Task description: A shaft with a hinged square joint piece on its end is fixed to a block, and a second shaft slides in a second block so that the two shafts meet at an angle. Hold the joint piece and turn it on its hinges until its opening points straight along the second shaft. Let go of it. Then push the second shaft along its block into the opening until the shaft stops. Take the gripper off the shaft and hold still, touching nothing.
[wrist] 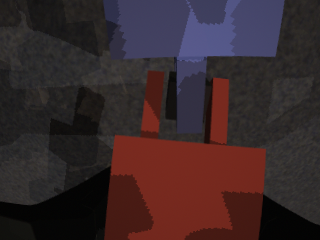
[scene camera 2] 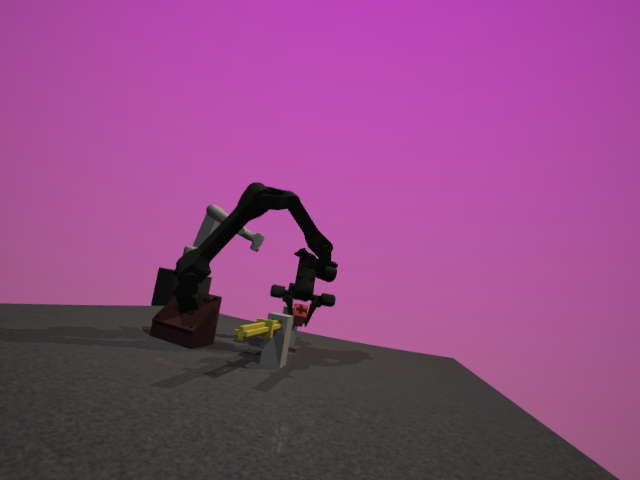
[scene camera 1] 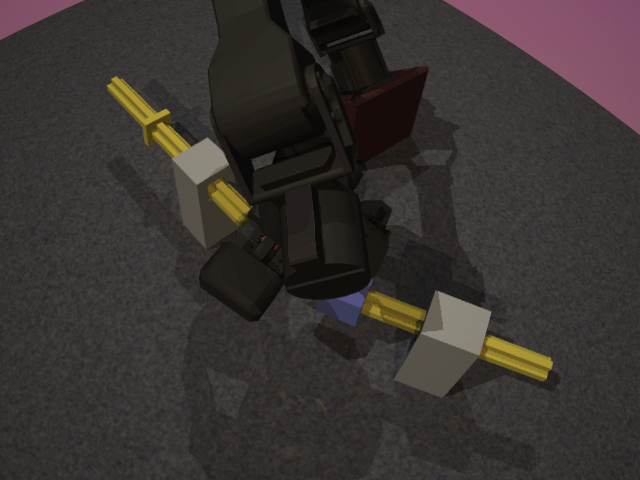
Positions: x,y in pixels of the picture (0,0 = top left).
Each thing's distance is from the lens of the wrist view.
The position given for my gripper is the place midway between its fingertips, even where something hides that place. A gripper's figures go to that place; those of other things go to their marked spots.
my gripper [wrist: 171,166]: 10 cm
red joint piece [wrist: 153,182]: 5 cm
